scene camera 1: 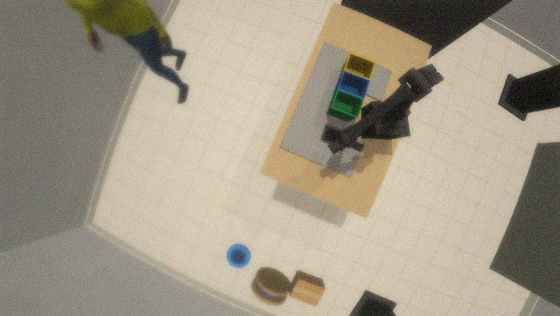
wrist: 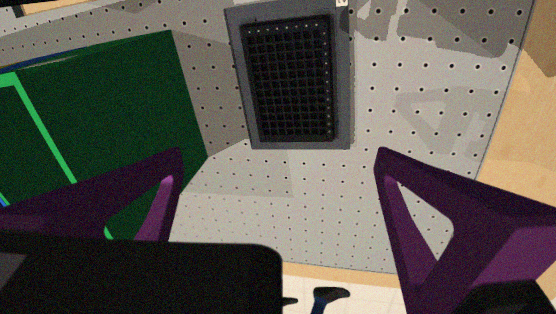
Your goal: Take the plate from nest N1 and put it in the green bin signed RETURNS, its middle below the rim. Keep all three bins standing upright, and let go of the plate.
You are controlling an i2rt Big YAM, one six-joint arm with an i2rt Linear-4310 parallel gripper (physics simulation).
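Where they show: gripper, fingertip midpoint: [wrist: 278, 158]; arm's base, link origin: [scene camera 1: 390, 118].
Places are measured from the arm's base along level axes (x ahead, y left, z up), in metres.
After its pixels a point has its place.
The black plate [wrist: 292, 82] {y 0.222, x 0.233, z -0.193 m} with a grid of wells lies flat in the grey nest [wrist: 344, 112] {y 0.278, x 0.263, z -0.197 m} in the wrist view. The nest's label is cut off by the top edge, so its number cannot be read. My gripper [scene camera 1: 346, 143] {y 0.243, x 0.216, z -0.028 m} [wrist: 278, 158] {y 0.243, x 0.216, z -0.028 m} is open, with its two purple fingers wide apart and nothing between them. It hangs above the board near the nest, and in the wrist view the plate shows beyond the fingertips. The green bin [scene camera 1: 346, 104] {y -0.025, x 0.253, z -0.204 m} [wrist: 120, 90] {y 0.086, x 0.217, z -0.106 m} stands upright beside the nest, to the left in the wrist view. Its sign does not show legibly. The left finger covers part of this bin.
The blue bin [scene camera 1: 354, 84] {y -0.159, x 0.271, z -0.147 m} and the yellow bin [scene camera 1: 360, 66] {y -0.289, x 0.290, z -0.129 m} stand upright in a row with the green one. They stand on a grey perforated board [scene camera 1: 310, 120] {y 0.196, x 0.431, z -0.208 m} [wrist: 320, 175] {y 0.258, x 0.359, z -0.208 m} on the wooden table [scene camera 1: 345, 192] {y 0.537, x -0.027, z -0.221 m} [wrist: 525, 125] {y 0.482, x 0.267, z -0.221 m}. A person [scene camera 1: 122, 17] in a yellow top is beyond the table.
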